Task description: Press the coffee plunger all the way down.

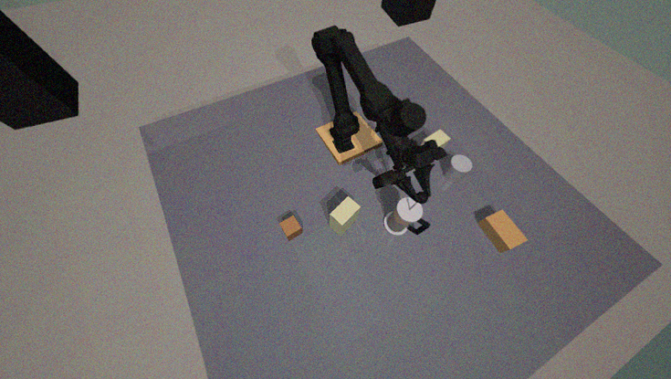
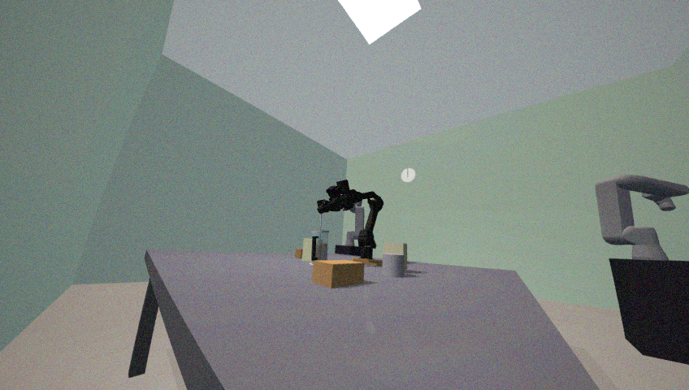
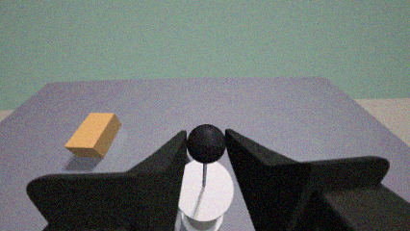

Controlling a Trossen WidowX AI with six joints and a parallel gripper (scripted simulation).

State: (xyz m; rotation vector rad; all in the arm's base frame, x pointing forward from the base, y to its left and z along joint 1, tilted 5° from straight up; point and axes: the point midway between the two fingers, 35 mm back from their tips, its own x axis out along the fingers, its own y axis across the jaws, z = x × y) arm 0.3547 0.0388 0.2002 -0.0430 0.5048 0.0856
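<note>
Now: the coffee press 10 mm to the left of my gripper tip and 120 mm below it. Round my gripper tip: orange box (140 mm ahead, 290 mm to the left, 210 mm below).
</note>
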